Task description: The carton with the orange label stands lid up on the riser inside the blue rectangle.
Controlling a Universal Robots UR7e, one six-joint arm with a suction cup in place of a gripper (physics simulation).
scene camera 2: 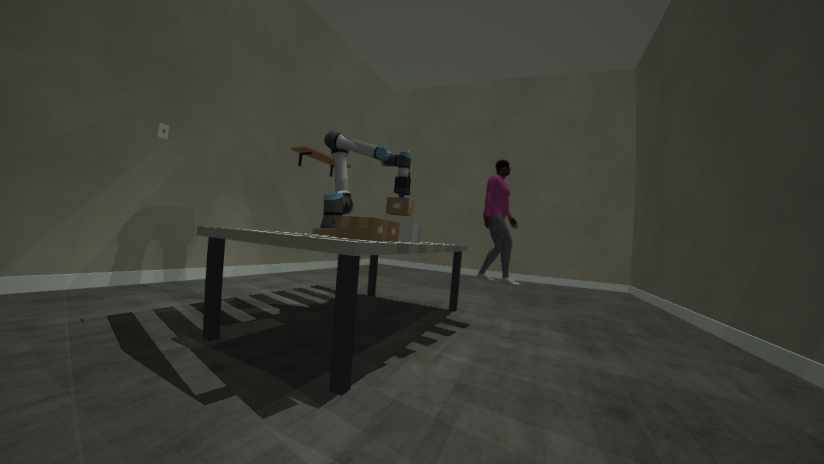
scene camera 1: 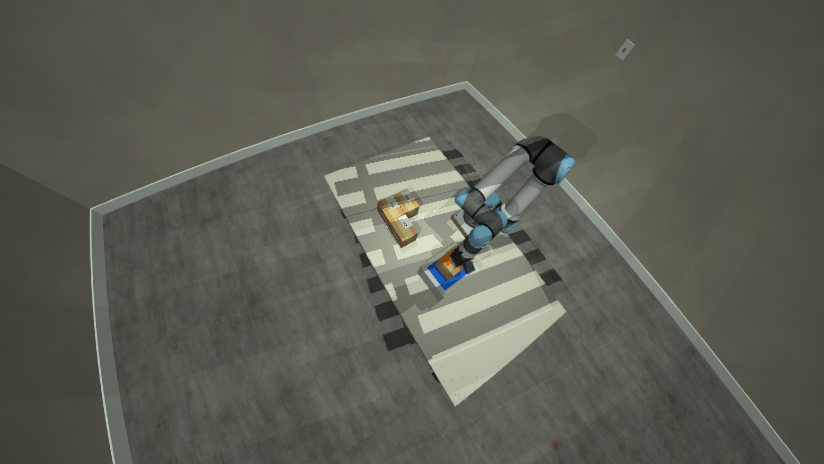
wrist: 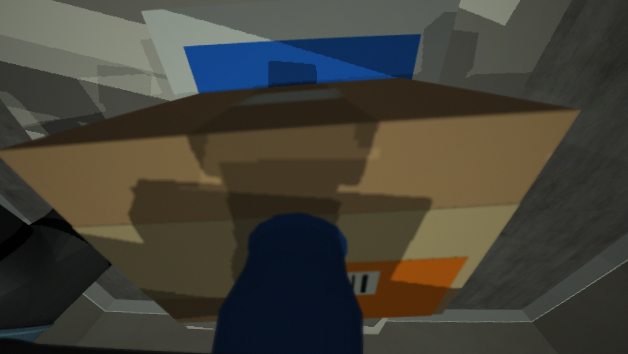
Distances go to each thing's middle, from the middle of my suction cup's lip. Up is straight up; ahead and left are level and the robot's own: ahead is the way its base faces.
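Scene:
There is the riser with blue rectangle (scene camera 1: 434, 279), and my suction cup is 22 cm above it.

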